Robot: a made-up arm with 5 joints. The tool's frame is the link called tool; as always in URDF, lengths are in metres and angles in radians. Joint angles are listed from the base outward.
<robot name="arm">
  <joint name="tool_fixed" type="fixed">
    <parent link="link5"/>
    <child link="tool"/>
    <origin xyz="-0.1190 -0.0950 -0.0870" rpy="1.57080 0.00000 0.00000"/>
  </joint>
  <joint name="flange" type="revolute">
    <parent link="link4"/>
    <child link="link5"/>
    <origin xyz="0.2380 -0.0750 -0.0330" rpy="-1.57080 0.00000 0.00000"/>
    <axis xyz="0 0 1"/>
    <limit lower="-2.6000" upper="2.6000"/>
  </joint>
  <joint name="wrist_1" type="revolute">
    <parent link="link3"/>
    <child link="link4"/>
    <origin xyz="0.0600 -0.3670 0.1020" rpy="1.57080 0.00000 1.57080"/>
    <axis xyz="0 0 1"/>
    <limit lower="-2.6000" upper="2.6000"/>
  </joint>
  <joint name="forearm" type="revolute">
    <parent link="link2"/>
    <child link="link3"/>
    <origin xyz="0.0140 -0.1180 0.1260" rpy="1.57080 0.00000 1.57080"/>
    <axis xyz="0 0 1"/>
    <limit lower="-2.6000" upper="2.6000"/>
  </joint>
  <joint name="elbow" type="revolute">
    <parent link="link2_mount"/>
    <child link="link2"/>
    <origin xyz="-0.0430 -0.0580 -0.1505" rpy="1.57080 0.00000 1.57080"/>
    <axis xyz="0 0 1"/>
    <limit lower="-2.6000" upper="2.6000"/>
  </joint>
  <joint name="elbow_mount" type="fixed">
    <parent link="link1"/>
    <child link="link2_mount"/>
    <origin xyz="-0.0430 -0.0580 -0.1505"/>
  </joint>
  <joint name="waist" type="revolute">
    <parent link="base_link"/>
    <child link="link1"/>
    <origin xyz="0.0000 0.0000 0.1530"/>
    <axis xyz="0 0 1"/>
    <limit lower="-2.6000" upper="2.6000"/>
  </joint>
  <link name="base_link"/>
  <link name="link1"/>
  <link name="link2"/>
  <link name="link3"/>
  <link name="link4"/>
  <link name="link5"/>
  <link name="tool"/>
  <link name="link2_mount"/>
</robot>
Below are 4 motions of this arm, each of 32 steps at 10 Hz.
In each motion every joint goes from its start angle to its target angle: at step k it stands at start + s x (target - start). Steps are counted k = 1, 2, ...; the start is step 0. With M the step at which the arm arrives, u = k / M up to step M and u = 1 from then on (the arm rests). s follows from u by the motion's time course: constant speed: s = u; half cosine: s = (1 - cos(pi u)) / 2; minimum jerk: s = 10 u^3 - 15 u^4 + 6 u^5.
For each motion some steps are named. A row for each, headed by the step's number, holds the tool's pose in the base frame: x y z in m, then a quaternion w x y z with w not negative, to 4 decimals.
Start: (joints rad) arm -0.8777 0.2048 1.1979 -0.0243 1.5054
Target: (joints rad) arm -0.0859 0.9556 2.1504 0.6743 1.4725
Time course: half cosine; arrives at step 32
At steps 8, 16, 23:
8: 0.0490 -0.2110 -0.2043 0.2108 0.3794 0.8923 0.1237
16: 0.1748 -0.0833 -0.2163 0.0901 0.2256 0.8708 0.4275
23: 0.2047 0.0630 -0.1595 0.0920 -0.0897 -0.7633 -0.6332

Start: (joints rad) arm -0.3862 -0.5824 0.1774 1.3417 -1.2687
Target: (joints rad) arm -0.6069 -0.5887 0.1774 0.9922 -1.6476
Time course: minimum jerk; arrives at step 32
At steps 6, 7, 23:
6: -0.1540 0.0209 -0.3722 0.8551 0.1448 -0.3010 0.3966
7: -0.1539 0.0202 -0.3729 0.8558 0.1426 -0.3068 0.3913
23: -0.1532 -0.0015 -0.3896 0.8434 0.0428 -0.4814 0.2346

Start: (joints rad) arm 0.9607 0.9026 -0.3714 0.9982 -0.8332
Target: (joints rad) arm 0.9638 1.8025 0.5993 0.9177 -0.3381
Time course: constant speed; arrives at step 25
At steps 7, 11, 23, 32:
7: -0.1049 -0.1051 -0.1056 0.4513 0.7417 -0.2118 0.4486
11: -0.0639 -0.1293 -0.0768 0.4272 0.7768 -0.1127 0.4488
23: 0.0884 -0.1616 -0.0626 0.2390 0.8359 0.1393 0.4740
32: 0.1133 -0.1590 -0.0691 0.1938 0.8377 0.1702 0.4814

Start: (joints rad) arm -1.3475 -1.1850 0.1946 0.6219 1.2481
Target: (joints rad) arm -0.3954 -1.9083 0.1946 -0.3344 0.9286
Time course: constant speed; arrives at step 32
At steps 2, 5, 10, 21, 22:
2: -0.0073 -0.0400 -0.2535 0.3130 -0.0342 0.8403 -0.4413
5: -0.0178 -0.0423 -0.2290 0.3140 -0.0960 0.8175 -0.4731
10: -0.0289 -0.0405 -0.1872 0.3226 -0.2015 0.7640 -0.5212
21: -0.0470 -0.0048 -0.1076 0.3645 -0.4251 0.5758 -0.5957
22: -0.0497 0.0003 -0.1020 0.3694 -0.4436 0.5541 -0.5998

